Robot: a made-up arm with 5 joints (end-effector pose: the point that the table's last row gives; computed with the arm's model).
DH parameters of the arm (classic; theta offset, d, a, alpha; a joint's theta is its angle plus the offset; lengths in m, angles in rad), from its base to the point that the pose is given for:
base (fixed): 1.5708 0.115 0 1.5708
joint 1: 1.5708 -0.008 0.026 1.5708
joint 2: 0 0.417 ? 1.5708
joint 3: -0.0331 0 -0.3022 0
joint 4: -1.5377 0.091 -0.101 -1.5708
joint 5: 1.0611 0 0.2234 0
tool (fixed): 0.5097 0.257 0 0
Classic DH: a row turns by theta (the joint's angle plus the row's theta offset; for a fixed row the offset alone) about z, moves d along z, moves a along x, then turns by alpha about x.
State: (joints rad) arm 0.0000 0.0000 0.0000 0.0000 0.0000
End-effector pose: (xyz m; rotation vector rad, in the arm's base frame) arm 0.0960 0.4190 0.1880 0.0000 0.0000 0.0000
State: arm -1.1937 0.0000 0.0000 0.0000 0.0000
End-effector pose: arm 0.0960 0.2221 -0.2477 -1.1937 0.0000 0.0000
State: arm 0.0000 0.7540 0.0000 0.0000 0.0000
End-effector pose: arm 0.1000 0.4190 0.1040 0.0000 0.7540 0.0000
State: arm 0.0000 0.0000 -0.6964 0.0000 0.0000
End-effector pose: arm 0.0960 0.4474 0.1997 0.6964 0.0000 0.0000
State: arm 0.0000 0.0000 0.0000 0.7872 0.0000
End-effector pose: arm 0.0960 0.6034 0.1180 -0.7872 0.0000 0.0000
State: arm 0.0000 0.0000 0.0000 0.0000 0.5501
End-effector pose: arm 0.1242 0.5370 0.1880 0.0000 0.0000 0.5501
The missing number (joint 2, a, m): 0.092
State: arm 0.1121 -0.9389 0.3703 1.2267 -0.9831
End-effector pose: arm 0.0117 0.5824 0.1005 -0.9818 -1.3708 -1.5326
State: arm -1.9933 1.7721 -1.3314 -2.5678 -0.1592
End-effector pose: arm -0.1530 -0.4036 -0.7086 1.4854 -1.8529 -0.4629
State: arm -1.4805 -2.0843 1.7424 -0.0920 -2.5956
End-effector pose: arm 0.1283 -0.2238 -0.2733 -2.0839 2.1595 0.0673
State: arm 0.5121 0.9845 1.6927 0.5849 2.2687
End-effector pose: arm -0.3245 0.1022 0.1440 0.5997 -1.8371 -1.9834
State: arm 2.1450 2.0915 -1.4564 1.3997 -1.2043
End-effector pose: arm 0.3283 -0.2959 0.6188 0.2815 1.4115 1.1261
